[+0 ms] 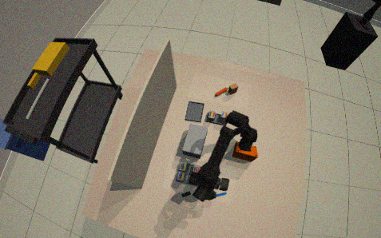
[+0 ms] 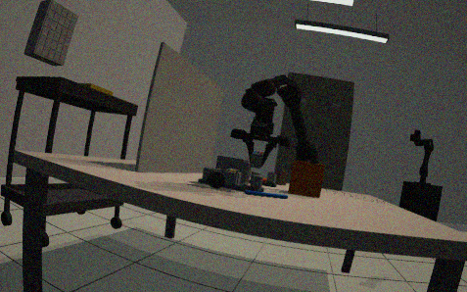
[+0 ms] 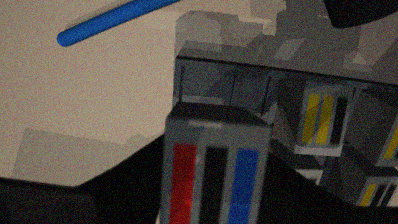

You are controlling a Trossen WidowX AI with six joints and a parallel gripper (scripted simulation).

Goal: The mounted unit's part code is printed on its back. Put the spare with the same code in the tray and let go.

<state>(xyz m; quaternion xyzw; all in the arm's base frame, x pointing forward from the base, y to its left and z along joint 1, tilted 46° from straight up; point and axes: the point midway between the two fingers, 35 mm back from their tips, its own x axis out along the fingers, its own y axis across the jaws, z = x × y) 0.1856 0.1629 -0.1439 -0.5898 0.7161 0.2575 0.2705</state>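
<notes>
Now: the flat grey tray 13 cm ahead of my gripper tip, 44 cm to the right of it and 9 cm below it. Also, from my gripper tip: black spare 8 cm ahead, 1 cm to the right, 4 cm below; then black object 11 cm ahead, 7 cm to the left, 7 cm below; then blue pen 5 cm behind, 6 cm to the left, 8 cm below.
</notes>
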